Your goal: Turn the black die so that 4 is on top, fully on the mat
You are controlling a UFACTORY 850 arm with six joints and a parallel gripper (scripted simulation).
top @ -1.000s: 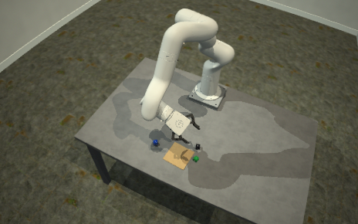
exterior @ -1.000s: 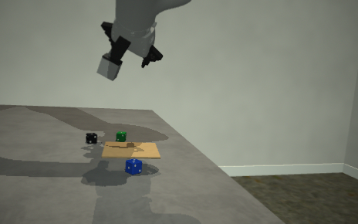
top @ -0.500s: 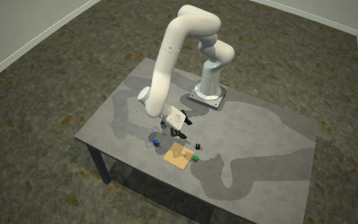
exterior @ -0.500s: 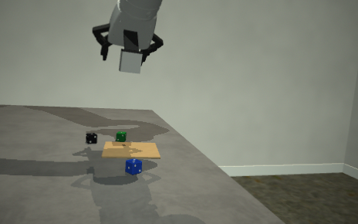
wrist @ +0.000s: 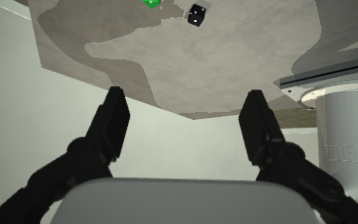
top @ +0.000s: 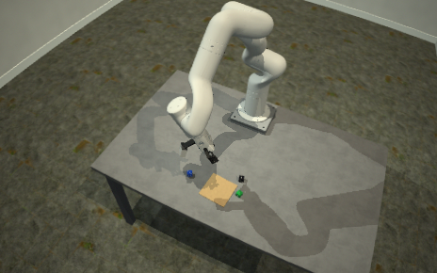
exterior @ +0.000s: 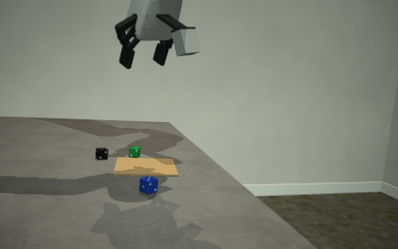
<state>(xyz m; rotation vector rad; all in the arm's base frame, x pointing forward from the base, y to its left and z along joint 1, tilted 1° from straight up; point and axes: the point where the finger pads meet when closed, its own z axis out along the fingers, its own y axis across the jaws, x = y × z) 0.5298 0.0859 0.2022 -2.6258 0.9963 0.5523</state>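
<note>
The blue die lies 230 mm below my hand, 110 mm to the right of it and 30 mm ahead of it. Also, from my hand: green die (230 mm below, 150 mm to the left, 30 mm behind); then black die (230 mm below, 110 mm to the left, 100 mm behind); then tan mat (240 mm below, 50 mm to the left, 10 mm ahead).
</note>
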